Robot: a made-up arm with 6 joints. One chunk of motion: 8 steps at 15 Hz.
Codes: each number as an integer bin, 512 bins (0 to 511) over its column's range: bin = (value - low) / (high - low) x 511, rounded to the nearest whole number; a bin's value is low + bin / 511 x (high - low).
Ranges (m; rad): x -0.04..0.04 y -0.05..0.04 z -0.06..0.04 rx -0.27..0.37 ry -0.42..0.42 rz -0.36..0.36
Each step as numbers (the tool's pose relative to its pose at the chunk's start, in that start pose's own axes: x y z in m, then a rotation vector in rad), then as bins.
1 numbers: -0.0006 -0.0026 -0.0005 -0.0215 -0.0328 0.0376
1 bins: 252 269 304 198 236 282
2 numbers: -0.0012 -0.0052 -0.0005 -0.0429 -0.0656 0.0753
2 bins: 248 254 304 181 216 309
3 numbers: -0.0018 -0.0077 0.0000 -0.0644 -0.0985 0.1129
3 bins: 244 240 307 164 196 336
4 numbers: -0.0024 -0.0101 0.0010 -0.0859 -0.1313 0.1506
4 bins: 240 227 312 147 176 362
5 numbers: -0.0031 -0.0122 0.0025 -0.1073 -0.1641 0.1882
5 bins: 236 215 319 130 156 389
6 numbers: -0.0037 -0.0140 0.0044 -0.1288 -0.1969 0.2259
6 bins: 232 204 329 113 136 416
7 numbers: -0.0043 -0.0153 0.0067 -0.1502 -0.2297 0.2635
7 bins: 228 197 341 96 116 443
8 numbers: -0.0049 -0.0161 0.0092 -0.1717 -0.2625 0.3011
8 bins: 224 192 354 78 96 469
